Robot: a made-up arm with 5 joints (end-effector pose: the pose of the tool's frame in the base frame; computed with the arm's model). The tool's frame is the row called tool.
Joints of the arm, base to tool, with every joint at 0 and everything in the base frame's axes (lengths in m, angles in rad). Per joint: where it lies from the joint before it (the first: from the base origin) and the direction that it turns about. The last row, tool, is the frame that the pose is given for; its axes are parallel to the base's.
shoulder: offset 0 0 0.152 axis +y
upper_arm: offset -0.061 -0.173 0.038 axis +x
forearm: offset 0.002 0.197 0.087 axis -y
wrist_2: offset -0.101 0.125 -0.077 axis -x
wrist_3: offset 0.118 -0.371 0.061 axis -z
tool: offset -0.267 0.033 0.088
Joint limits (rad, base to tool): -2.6..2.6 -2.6..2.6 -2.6..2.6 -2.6..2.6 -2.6..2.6
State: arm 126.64 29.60 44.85 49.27 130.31
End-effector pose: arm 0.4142 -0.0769 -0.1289 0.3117 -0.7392 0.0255 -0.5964
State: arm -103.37 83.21 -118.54 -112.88 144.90
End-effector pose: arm -0.1964 -0.1752 -0.4055 0.4316 -0.3980 0.6360 -0.5008
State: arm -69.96 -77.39 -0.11 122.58 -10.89
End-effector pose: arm 0.4075 0.2223 -0.3267 0.0874 0.7940 -0.1763 0.5752
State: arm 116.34 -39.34 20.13 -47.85 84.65
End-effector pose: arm -0.0075 -0.0332 0.1752 0.4634 -0.4126 0.6623 -0.4200
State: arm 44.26 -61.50 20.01 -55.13 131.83
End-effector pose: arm 0.1214 -0.1128 -0.0087 0.5296 -0.2589 0.1212 -0.7986
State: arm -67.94 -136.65 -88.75 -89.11 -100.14
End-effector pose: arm -0.1947 -0.2642 -0.6025 0.7839 -0.3755 -0.4722 -0.1468
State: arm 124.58 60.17 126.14 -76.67 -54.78
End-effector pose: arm -0.1057 -0.4166 -0.4069 0.9065 0.1535 -0.3755 0.1168
